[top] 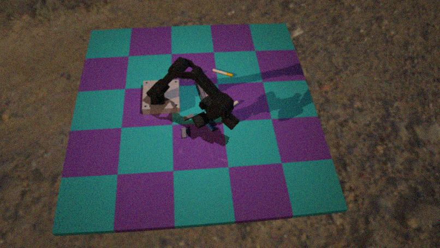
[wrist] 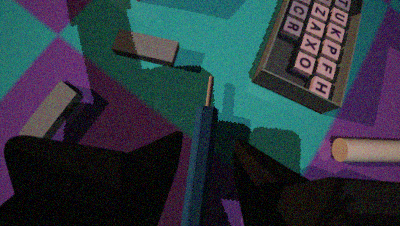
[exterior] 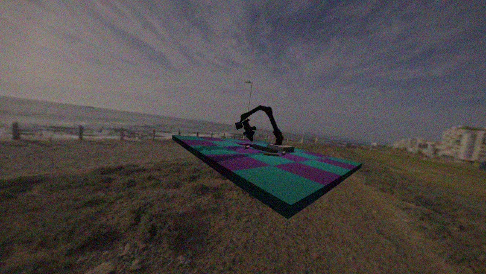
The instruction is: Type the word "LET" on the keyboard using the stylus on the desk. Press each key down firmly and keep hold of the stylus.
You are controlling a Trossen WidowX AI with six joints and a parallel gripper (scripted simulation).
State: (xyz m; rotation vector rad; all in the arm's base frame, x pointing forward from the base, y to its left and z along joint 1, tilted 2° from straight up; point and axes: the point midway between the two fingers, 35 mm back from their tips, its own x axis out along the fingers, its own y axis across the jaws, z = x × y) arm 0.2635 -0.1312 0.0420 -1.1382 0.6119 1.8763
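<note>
Right now the blue stylus is 10 mm behind my gripper tip, 10 mm to the left of it and 40 mm below it.
</note>
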